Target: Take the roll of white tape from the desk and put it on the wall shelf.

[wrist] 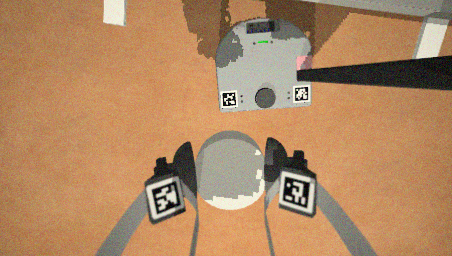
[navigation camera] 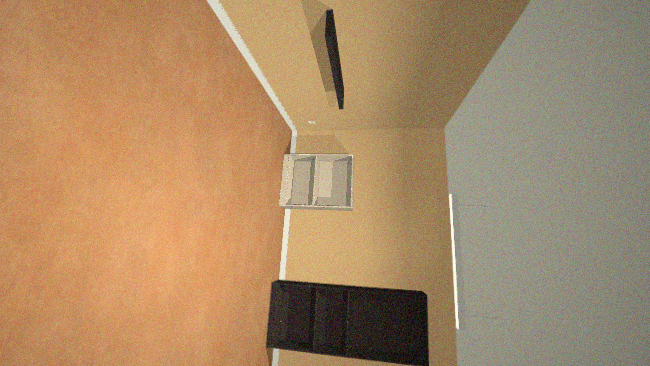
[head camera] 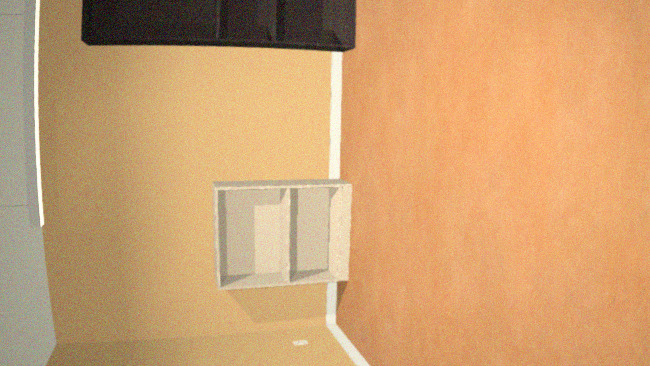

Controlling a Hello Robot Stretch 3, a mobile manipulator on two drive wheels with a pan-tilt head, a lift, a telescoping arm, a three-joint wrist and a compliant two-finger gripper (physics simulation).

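Observation:
The roll of white tape (wrist: pixel 230 172) is between the two dark fingertips of my gripper (wrist: pixel 230 158) in the wrist view. Its round face is mostly in grey shade, with a bright lower rim. The fingers touch it at both sides, and it is held above the orange floor. A thin dark board, the wall shelf (navigation camera: pixel 334 60), sticks out from the tan wall at the top of the navigation view and casts a shadow on it. Part of the desk (wrist: pixel 385 6) shows at the top right of the wrist view. My gripper does not show in the head or navigation views.
A pale two-compartment shelf unit (head camera: pixel 340 230) (navigation camera: pixel 286 180) stands against the wall near the room corner. A black shelf unit (head camera: pixel 210 45) (navigation camera: pixel 350 286) stands farther along that wall. My grey base (wrist: pixel 265 65) shows beyond the tape, with a white desk leg (wrist: pixel 431 37) to its right.

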